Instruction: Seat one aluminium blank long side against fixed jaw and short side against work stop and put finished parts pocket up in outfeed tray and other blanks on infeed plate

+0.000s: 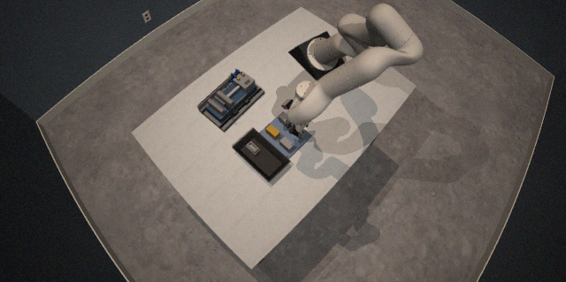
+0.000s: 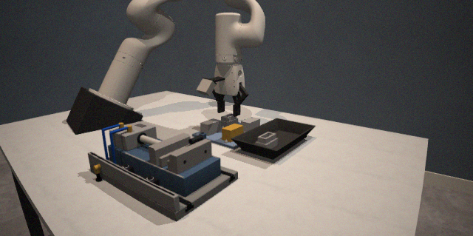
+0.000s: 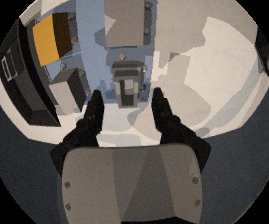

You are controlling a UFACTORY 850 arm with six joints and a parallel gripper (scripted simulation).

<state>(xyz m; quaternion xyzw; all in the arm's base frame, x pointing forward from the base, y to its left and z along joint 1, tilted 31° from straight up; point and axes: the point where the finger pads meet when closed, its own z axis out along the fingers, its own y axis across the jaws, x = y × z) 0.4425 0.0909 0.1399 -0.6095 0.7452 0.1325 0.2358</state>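
The brass blank lies 70 mm ahead of my hand, 100 mm to the right of it and 40 mm below it. The rest, counted from my hand: grey rail: 40 mm ahead, 470 mm to the right, 30 mm below; vise: 50 mm ahead, 380 mm to the right, 20 mm below.
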